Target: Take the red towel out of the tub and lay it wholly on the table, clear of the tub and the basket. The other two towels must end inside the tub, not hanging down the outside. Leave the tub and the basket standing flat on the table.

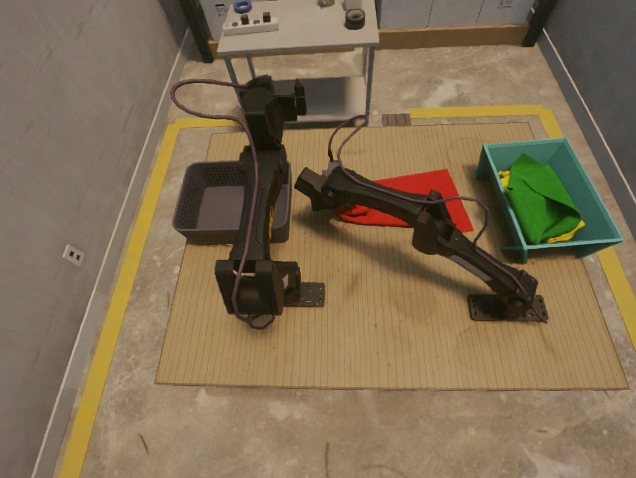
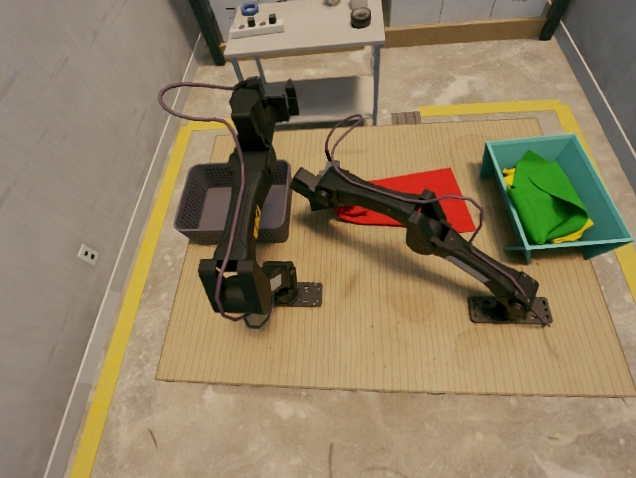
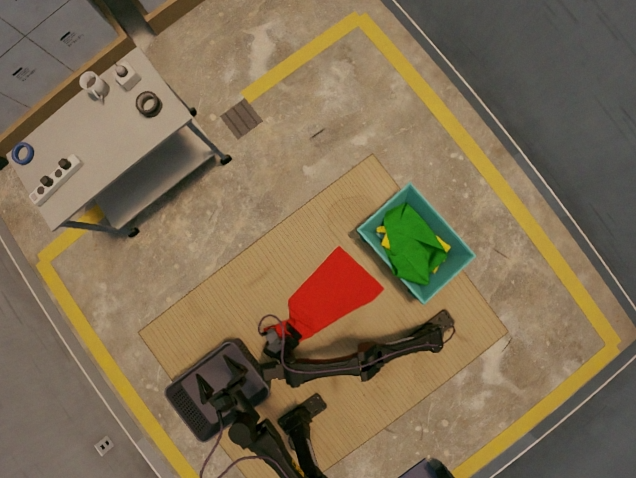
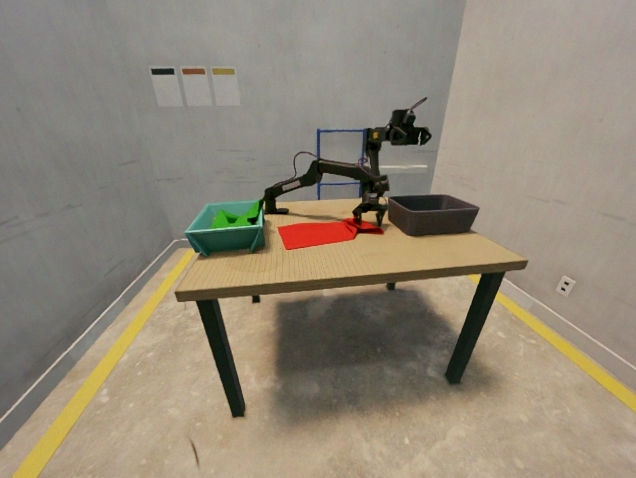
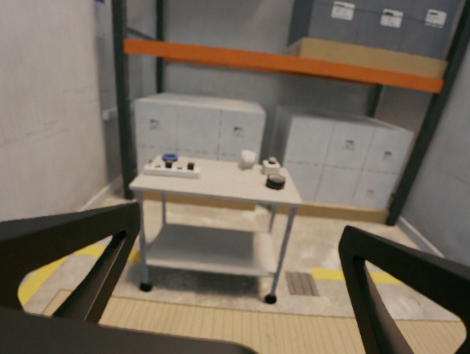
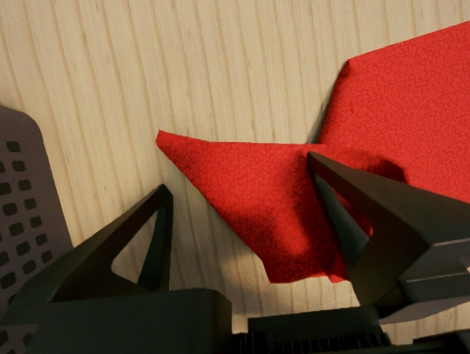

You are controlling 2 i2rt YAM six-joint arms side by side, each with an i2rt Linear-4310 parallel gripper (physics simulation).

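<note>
The red towel (image 1: 426, 185) (image 2: 431, 185) (image 3: 334, 292) (image 4: 313, 235) (image 6: 415, 115) lies on the table between tub and basket, its near end folded and creased. My right gripper (image 6: 233, 175) (image 4: 369, 218) is open low over that end, one finger over the cloth, one beside it. The green towel (image 1: 539, 200) (image 2: 547, 200) (image 3: 411, 246) (image 4: 233, 219) lies in the teal tub (image 1: 593, 200) (image 2: 601, 197) (image 3: 449, 280) (image 4: 226, 241), over the yellow towel (image 1: 565, 235) (image 2: 573, 233) (image 3: 442, 244). My left gripper (image 3: 220, 377) (image 5: 241, 226) is open and empty, high above the basket.
The dark basket (image 1: 205, 233) (image 2: 205, 235) (image 3: 192, 421) (image 4: 437, 223) (image 6: 30, 165) stands flat on the table (image 1: 385, 349) (image 4: 318, 272), close to my right gripper. A white cart (image 1: 303, 41) (image 5: 220, 185) stands behind the table. The right arm reaches low across the table.
</note>
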